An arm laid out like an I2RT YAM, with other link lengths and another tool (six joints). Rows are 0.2 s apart.
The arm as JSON. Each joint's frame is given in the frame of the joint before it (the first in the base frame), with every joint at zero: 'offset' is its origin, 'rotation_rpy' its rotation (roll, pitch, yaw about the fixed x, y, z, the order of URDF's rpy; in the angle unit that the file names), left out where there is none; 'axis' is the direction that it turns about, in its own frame. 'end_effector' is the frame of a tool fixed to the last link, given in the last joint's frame.
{
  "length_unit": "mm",
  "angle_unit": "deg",
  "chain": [
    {
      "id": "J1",
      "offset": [
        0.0,
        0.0,
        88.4
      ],
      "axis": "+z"
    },
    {
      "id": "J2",
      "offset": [
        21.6,
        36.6,
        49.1
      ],
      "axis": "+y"
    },
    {
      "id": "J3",
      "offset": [
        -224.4,
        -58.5,
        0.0
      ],
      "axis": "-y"
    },
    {
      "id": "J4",
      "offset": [
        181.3,
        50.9,
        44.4
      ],
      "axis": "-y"
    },
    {
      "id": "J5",
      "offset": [
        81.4,
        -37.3,
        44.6
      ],
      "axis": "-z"
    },
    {
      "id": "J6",
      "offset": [
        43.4,
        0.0,
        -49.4
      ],
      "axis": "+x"
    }
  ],
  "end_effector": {
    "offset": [
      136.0,
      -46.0,
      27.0
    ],
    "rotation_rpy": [
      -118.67,
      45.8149,
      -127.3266
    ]
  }
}
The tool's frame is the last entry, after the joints.
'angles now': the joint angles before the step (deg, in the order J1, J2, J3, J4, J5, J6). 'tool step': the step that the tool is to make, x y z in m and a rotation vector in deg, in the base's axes. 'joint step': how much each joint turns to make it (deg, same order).
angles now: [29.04, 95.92, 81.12, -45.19, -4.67, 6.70]
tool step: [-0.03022, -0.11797, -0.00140, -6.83, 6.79, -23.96]
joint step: [-10.84, -4.33, -0.14, -13.11, 8.86, 10.32]
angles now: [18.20, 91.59, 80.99, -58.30, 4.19, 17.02]
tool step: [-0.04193, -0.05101, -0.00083, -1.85, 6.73, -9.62]
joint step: [-7.00, -2.80, 0.04, -10.01, 0.87, 2.49]
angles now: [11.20, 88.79, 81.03, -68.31, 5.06, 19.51]
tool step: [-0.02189, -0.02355, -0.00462, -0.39, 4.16, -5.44]
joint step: [-4.37, 0.00, -0.04, -4.22, -0.04, 1.11]
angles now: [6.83, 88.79, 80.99, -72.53, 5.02, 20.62]
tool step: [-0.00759, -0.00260, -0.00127, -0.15, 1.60, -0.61]
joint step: [-0.39, 0.01, 0.01, -1.62, 0.00, 0.22]
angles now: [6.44, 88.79, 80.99, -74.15, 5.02, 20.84]
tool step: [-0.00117, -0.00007, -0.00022, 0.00, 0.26, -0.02]
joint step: [0.00, 0.00, 0.00, -0.26, -0.03, 0.02]
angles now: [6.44, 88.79, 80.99, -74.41, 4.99, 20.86]
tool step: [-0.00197, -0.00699, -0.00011, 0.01, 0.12, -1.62]
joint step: [-1.62, 0.01, 0.01, -0.12, -0.02, 0.00]
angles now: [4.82, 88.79, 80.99, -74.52, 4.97, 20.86]
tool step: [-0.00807, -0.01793, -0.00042, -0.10, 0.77, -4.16]
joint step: [-4.16, 0.01, 0.01, -0.77, 0.06, 0.00]
